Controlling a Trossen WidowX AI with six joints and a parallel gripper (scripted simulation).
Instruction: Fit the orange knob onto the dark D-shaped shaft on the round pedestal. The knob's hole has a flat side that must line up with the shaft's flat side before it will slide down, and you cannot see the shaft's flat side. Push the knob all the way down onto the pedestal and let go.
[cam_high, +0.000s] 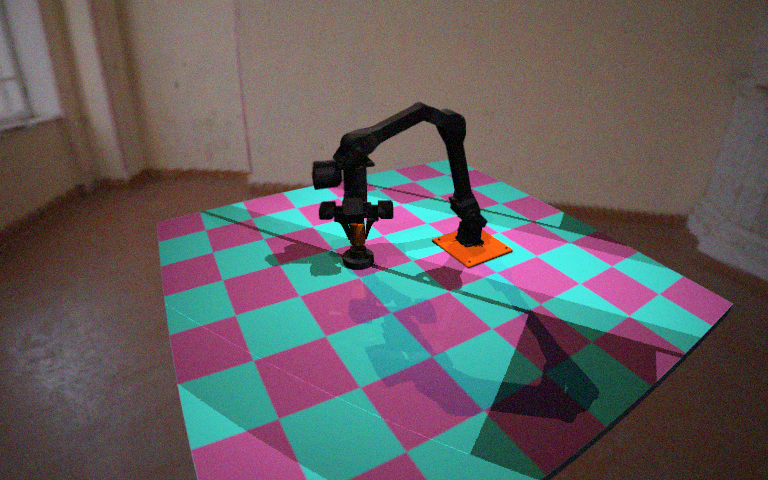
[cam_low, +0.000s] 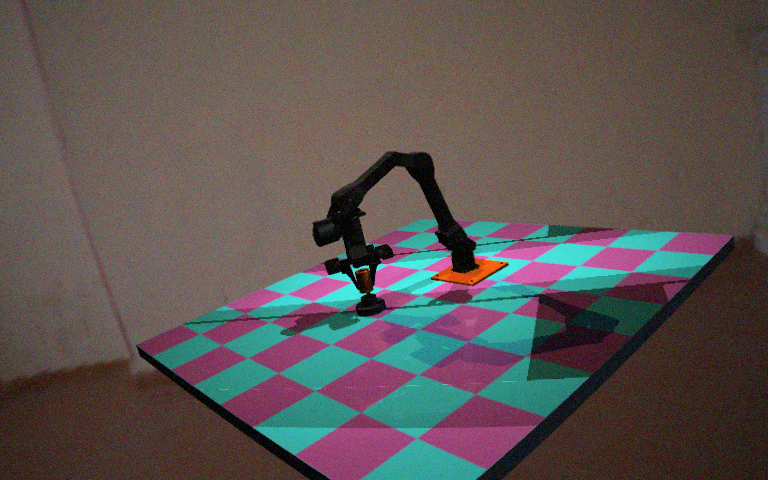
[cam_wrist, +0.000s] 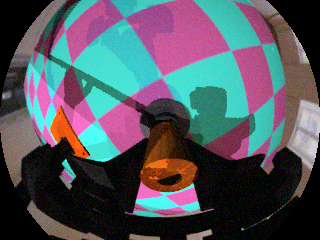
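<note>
The orange knob is 20 mm above my gripper tip. Also, from my gripper tip: round pedestal 40 mm below.
</note>
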